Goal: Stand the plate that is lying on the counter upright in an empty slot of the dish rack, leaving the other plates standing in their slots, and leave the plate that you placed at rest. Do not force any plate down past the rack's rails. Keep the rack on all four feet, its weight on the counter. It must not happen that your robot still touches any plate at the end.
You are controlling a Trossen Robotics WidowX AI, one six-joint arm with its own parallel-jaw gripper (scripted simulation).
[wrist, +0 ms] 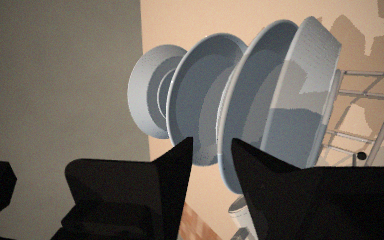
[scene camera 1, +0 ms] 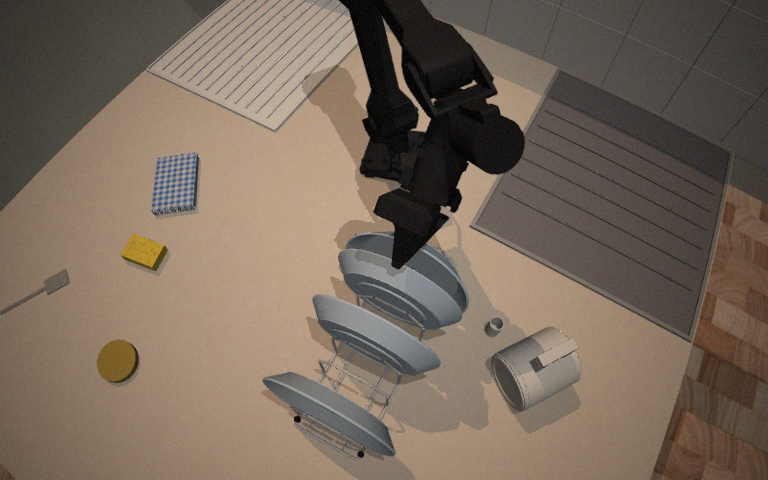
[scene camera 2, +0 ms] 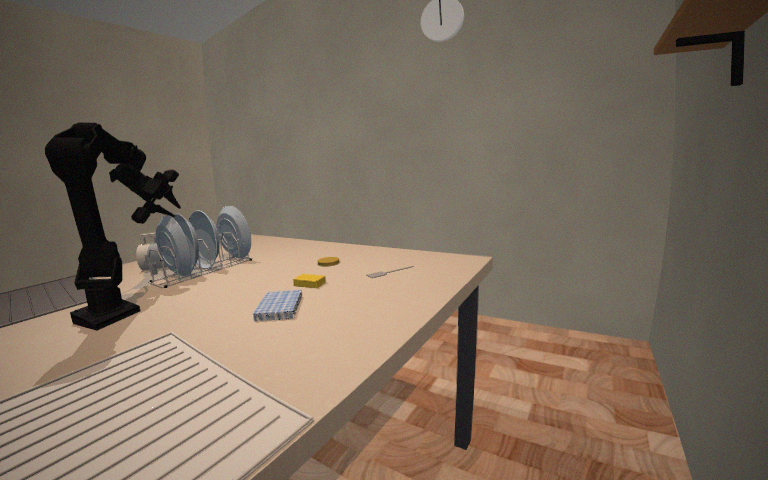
Scene:
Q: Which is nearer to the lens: the plate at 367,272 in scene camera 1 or the yellow disc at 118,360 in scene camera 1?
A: The plate.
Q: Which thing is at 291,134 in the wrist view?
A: A plate.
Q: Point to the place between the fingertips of my gripper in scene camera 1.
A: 399,264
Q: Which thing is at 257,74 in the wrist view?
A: A plate.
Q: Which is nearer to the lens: the plate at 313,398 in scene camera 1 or the yellow disc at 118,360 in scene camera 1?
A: The plate.

